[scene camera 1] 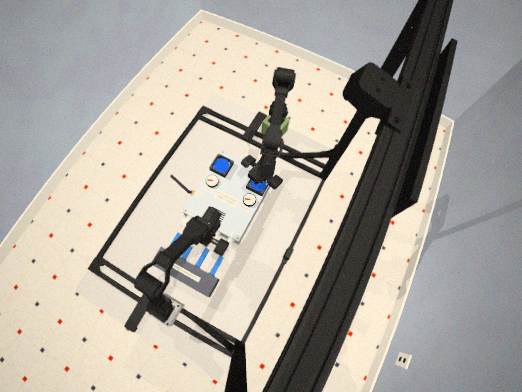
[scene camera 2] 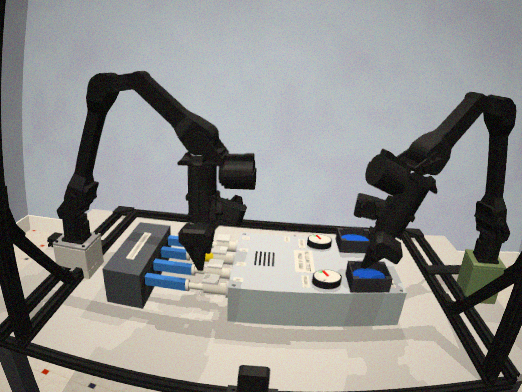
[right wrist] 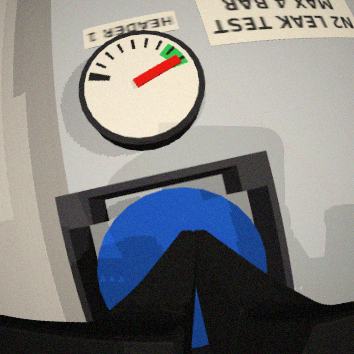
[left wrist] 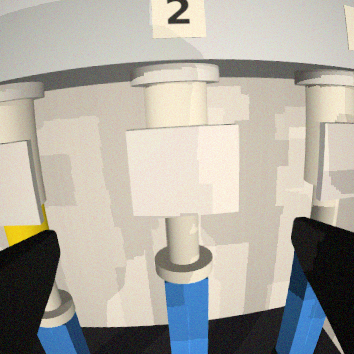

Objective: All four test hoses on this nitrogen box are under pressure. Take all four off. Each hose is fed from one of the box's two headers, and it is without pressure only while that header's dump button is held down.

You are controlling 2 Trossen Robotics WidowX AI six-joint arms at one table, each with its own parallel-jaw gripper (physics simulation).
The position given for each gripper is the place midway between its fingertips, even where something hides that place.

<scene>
The left gripper (scene camera 2: 204, 261) is open, holding nothing. The right gripper (scene camera 2: 362, 267) is shut, with nothing in its grasp. Further things: a grey nitrogen box (scene camera 1: 226, 193) and a blue dump button (right wrist: 137, 237).
The left gripper also shows in the left wrist view (left wrist: 176, 238). The right gripper also shows in the right wrist view (right wrist: 192, 241). The grey nitrogen box also shows in the right wrist view (right wrist: 251, 112).
</scene>
